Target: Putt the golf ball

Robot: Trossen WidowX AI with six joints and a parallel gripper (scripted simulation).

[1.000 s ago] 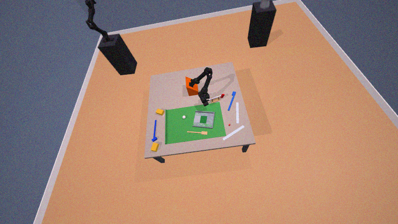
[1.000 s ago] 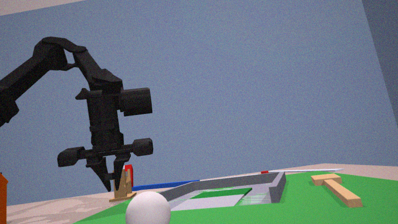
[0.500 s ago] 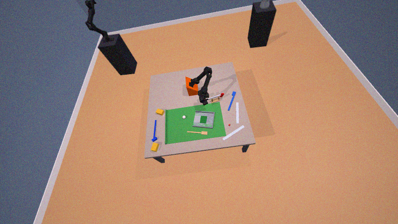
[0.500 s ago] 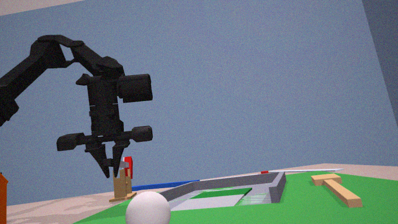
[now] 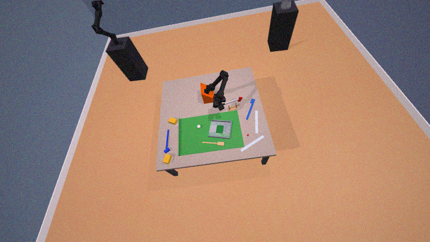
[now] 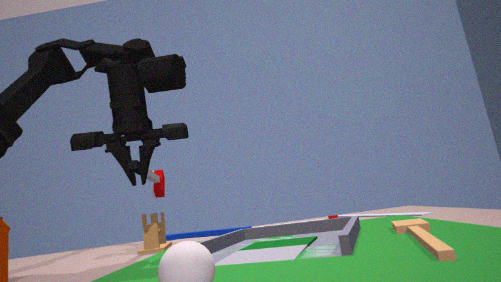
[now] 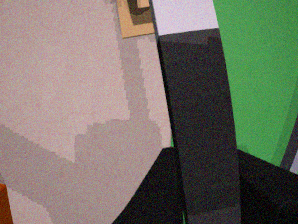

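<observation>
The red putter lies 110 mm to the left of my gripper tip, 40 mm behind it and 30 mm above it. The rest, counted from my gripper tip: wooden stand: 130 mm to the left, 90 mm below, 40 mm behind; white golf ball: 290 mm to the right, 190 mm ahead, 100 mm below.
</observation>
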